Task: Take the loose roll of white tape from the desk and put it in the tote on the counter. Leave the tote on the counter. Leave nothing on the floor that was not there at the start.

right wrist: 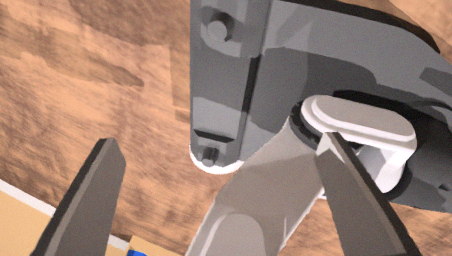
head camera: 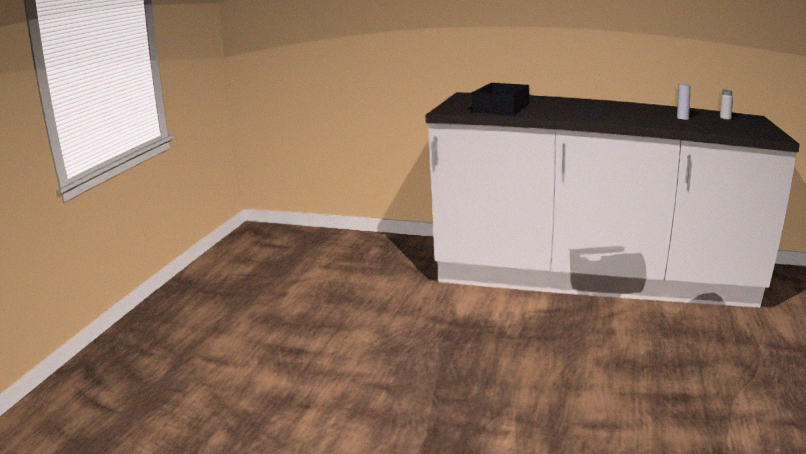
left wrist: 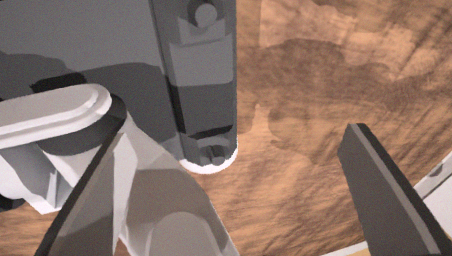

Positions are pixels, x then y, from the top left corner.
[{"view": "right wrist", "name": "right gripper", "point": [221, 148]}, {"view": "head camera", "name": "black tote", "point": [494, 98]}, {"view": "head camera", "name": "white cabinet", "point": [580, 196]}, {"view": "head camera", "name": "window with blind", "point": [98, 78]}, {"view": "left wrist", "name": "left gripper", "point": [235, 142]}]
